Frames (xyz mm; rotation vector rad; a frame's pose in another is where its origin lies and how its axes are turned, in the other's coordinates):
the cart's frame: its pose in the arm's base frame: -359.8 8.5 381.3 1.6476 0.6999 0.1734
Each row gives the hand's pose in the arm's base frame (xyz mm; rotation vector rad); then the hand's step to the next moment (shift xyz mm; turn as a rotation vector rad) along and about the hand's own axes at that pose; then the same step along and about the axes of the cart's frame.
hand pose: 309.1 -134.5 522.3 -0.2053 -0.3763 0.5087
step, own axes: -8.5 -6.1 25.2 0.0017 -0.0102 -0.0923
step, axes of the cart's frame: -21.2 16.2 -5.7 0.0472 -0.0604 0.0524
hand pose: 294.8 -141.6 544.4 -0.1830 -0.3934 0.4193
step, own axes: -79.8 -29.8 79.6 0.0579 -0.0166 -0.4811
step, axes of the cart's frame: -114.2 21.7 -9.2 0.2949 -0.3010 0.2398
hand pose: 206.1 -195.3 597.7 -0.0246 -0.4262 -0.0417
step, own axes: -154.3 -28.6 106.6 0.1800 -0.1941 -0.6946
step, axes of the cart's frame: -168.6 -31.4 -81.1 0.3865 -0.3603 0.5228
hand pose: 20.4 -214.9 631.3 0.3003 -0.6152 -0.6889
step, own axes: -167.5 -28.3 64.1 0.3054 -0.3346 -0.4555
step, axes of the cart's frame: -68.9 -88.8 -142.6 0.1169 -0.2343 0.5866
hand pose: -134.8 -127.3 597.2 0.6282 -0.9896 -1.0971
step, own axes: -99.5 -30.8 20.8 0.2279 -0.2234 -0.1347
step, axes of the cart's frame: 21.9 -65.3 -80.8 -0.0716 -0.1278 0.3139
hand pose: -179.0 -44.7 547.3 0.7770 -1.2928 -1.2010
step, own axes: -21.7 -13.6 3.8 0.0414 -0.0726 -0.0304
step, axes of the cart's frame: 11.4 -19.3 -13.0 -0.0106 -0.0525 0.0710
